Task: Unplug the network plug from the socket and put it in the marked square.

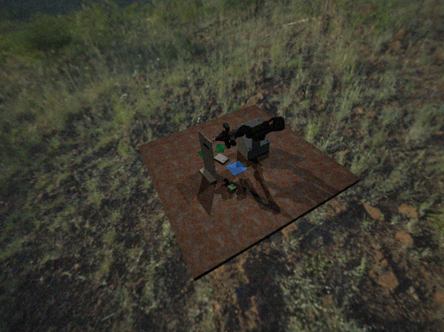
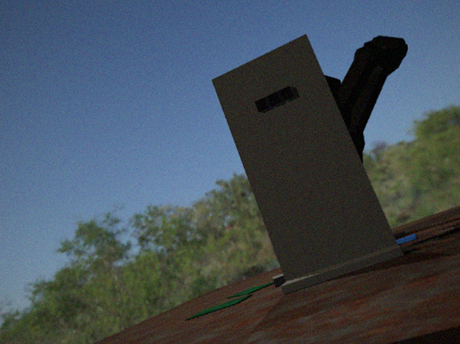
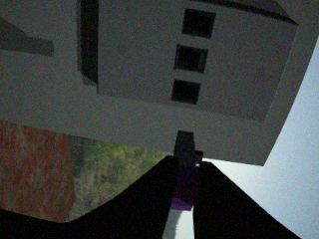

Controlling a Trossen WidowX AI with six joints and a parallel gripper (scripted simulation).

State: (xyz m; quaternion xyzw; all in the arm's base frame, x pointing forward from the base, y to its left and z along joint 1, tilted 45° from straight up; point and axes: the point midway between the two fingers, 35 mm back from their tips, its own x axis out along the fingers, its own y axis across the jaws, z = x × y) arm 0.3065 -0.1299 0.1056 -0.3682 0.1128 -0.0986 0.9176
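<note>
My gripper tip is now 290 mm above the blue marked square, 110 mm past it and 80 mm to the right of it. From my gripper tip the other things lie so: grey panel: 120 mm below, 90 mm ahead, 10 mm to the left; flat grey piece: 280 mm below, 80 mm behind, 70 mm to the right; network plug: right at my gripper tip.
</note>
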